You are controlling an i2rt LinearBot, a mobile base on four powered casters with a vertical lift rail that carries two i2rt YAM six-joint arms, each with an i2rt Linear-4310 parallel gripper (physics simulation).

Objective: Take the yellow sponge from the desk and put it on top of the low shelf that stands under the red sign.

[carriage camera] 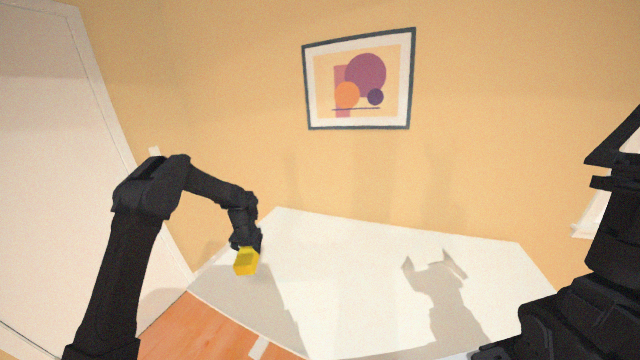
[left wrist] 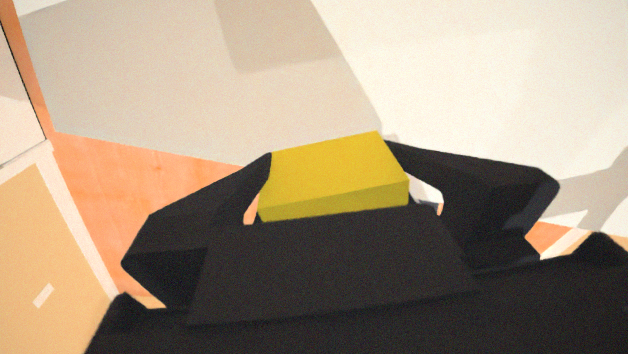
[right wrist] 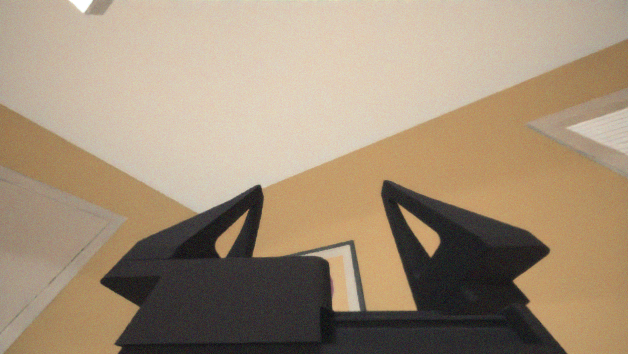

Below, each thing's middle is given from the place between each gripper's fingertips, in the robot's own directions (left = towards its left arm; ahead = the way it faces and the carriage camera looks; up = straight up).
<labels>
I see the yellow sponge (left wrist: 359, 172) 40 mm behind my left hand and 20 mm above it. Also, from my left hand: framed picture (carriage camera: 365, 81): 460 mm ahead, 500 mm to the right, 590 mm above.
The yellow sponge lies 62 cm to the left of my right hand, 49 cm below it and 35 cm ahead of it. Round my right hand: framed picture (85 cm ahead, 11 cm to the left, 8 cm above).
</labels>
